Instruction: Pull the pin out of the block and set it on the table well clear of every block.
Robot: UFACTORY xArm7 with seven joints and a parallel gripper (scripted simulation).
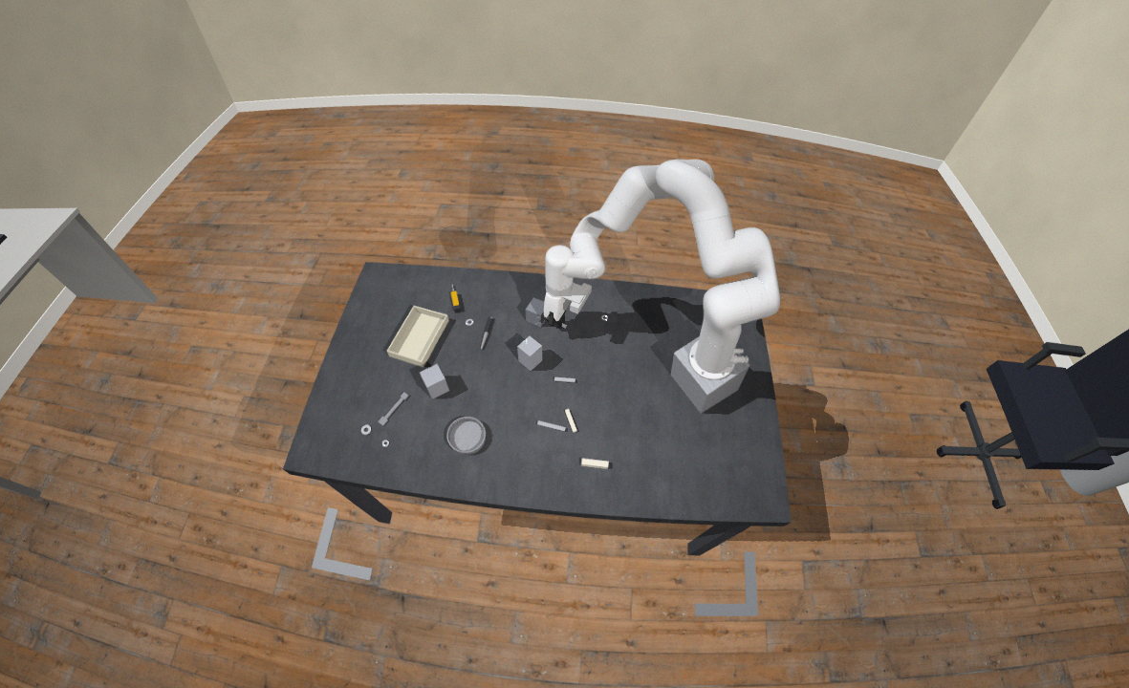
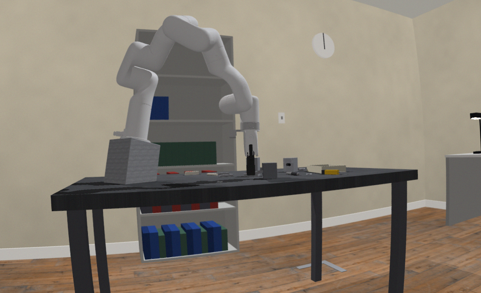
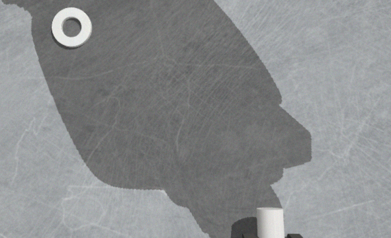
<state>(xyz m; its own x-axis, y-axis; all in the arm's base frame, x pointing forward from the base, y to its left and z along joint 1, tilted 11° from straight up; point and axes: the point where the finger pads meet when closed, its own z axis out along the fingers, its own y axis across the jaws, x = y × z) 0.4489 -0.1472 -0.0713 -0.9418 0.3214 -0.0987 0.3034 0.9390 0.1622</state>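
The pale pin lies 10 mm below my hand and 10 mm ahead of it. Round my hand: round dish (400 mm to the left, 190 mm ahead, 20 mm below); then cream tray (420 mm ahead, 110 mm to the left, 30 mm below).
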